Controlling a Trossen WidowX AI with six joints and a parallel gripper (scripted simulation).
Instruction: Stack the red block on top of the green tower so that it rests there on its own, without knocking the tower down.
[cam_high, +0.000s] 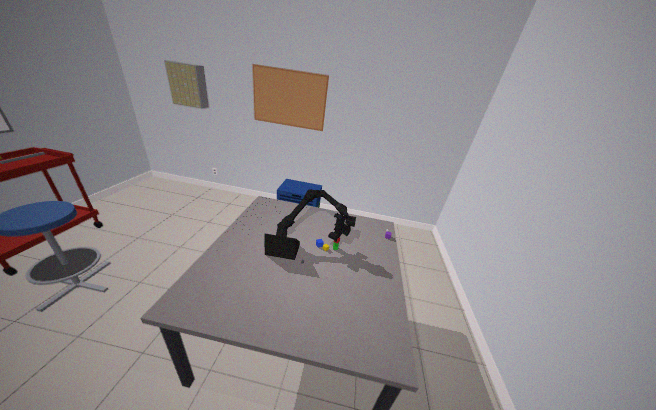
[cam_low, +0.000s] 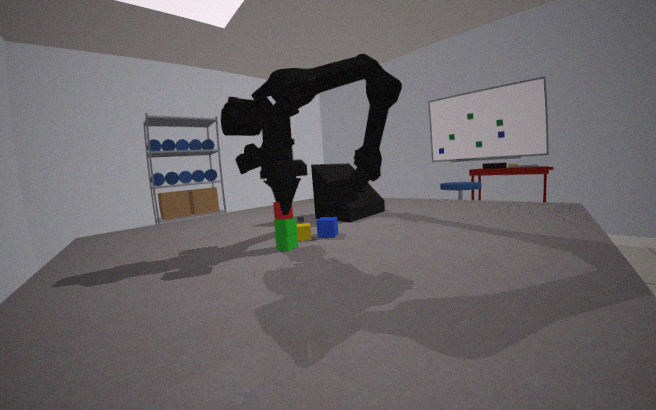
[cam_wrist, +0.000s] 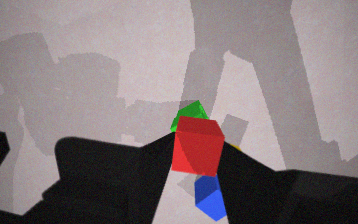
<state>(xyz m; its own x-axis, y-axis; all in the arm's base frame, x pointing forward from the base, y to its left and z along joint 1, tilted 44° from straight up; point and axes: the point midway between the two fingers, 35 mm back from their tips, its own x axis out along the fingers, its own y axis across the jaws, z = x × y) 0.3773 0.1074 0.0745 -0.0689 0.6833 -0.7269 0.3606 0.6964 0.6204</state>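
Right now my gripper tip is 1 cm below the red block. From my gripper tip the other things lie so: purple block (40 cm ahead, 28 cm to the left, 5 cm below); blue block (12 cm behind, 5 cm below); yellow block (7 cm behind, 3 cm to the right, 6 cm below).
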